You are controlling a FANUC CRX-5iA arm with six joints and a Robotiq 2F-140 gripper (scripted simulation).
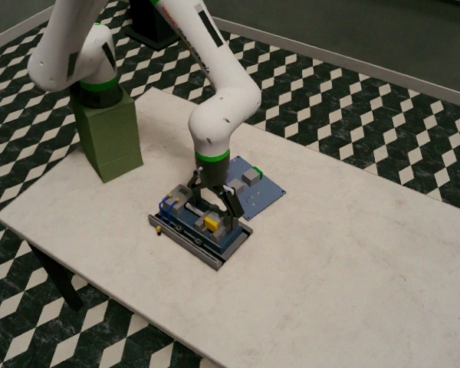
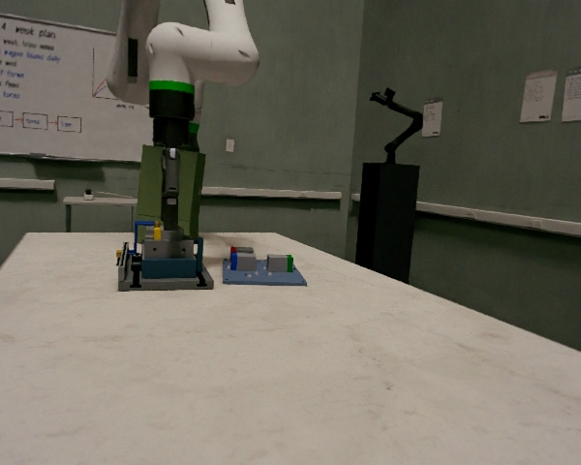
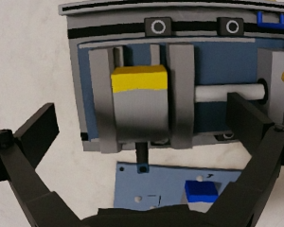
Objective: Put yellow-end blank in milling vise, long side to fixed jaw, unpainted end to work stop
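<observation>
My gripper is now 4 cm above the yellow-ended grey blank. Also, from my hand: fixed jaw: 3 cm ahead, 6 cm below; then moving jaw: 4 cm behind, 6 cm below; then dark work stop: 5 cm to the left, 4 cm below.
</observation>
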